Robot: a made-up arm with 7 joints. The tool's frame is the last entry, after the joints. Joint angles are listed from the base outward. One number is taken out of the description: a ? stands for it. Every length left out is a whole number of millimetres.
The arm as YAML. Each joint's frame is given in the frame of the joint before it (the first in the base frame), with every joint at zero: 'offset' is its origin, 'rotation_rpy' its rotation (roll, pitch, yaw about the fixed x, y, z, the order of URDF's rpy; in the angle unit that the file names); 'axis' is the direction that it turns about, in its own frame. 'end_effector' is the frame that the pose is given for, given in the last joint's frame.
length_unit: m
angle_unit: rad
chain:
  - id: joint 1
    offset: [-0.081, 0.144, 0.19]
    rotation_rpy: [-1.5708, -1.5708, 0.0]
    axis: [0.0, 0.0, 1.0]
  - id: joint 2
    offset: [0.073, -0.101, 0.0]
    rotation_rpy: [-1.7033, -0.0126, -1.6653]
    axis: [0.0, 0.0, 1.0]
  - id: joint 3
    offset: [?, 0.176, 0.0]
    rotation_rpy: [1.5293, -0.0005, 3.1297]
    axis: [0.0, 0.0, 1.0]
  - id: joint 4
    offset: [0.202, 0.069, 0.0]
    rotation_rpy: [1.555, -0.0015, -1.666]
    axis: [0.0, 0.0, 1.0]
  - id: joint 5
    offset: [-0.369, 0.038, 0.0]
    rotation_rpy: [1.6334, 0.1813, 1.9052]
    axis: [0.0, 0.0, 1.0]
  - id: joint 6
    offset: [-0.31, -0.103, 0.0]
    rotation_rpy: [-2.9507, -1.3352, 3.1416]
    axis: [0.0, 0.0, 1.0]
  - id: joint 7
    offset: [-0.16, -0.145, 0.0]
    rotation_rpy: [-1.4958, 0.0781, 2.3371]
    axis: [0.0, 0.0, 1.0]
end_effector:
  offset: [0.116, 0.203, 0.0]
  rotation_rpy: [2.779, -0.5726, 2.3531]
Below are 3 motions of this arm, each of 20 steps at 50 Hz.
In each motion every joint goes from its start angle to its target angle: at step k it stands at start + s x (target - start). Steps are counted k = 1, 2, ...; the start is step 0. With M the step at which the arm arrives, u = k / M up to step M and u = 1 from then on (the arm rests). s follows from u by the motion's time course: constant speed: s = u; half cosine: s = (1 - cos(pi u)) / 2; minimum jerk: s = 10 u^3 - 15 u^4 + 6 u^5.
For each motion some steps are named. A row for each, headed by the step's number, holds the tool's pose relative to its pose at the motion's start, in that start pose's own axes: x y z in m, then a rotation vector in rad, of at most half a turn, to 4 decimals.
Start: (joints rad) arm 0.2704 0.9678 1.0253 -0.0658 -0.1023 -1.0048 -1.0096
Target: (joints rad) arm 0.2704 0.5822 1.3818 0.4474 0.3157 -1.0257 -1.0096
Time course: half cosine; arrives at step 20
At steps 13, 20:
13: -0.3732 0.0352 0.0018 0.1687 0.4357 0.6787
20: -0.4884 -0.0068 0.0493 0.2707 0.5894 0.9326

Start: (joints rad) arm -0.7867 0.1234 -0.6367 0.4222 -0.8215 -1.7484 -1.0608
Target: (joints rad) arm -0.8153 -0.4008 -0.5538 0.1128 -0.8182 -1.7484 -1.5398
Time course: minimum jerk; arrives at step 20
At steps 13, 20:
13: -0.0761 0.0879 -0.0316 -0.2561 -0.4459 0.7641
20: -0.0997 0.0991 -0.0507 -0.3269 -0.5938 0.9915

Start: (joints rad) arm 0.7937 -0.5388 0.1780 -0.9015 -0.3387 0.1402 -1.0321
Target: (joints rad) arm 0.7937 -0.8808 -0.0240 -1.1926 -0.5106 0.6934 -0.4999
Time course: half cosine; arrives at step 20
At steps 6, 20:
6: 0.0568 -0.0241 0.0224 -0.0029 0.0060 -0.1665
20: 0.1842 -0.1572 0.1727 0.1236 -0.0183 -0.7979

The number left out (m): 0.046
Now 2 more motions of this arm.
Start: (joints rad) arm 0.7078 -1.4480 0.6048 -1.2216 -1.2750 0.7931 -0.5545
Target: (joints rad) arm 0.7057 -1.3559 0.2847 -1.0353 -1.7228 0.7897 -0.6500
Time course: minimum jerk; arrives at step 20
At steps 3, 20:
3: 0.0015 -0.0006 0.0003 -0.0050 0.0056 -0.0055
20: 0.0553 -0.0126 0.0347 -0.1294 0.2754 -0.2178

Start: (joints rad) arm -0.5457 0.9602 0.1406 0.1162 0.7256 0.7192 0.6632
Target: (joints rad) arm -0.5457 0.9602 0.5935 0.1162 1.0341 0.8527 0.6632
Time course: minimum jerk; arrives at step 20
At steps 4, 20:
4: -0.0128 0.0140 0.0008 0.0285 0.0143 0.0085
20: -0.2123 0.2249 0.0935 0.5187 0.2439 0.0705

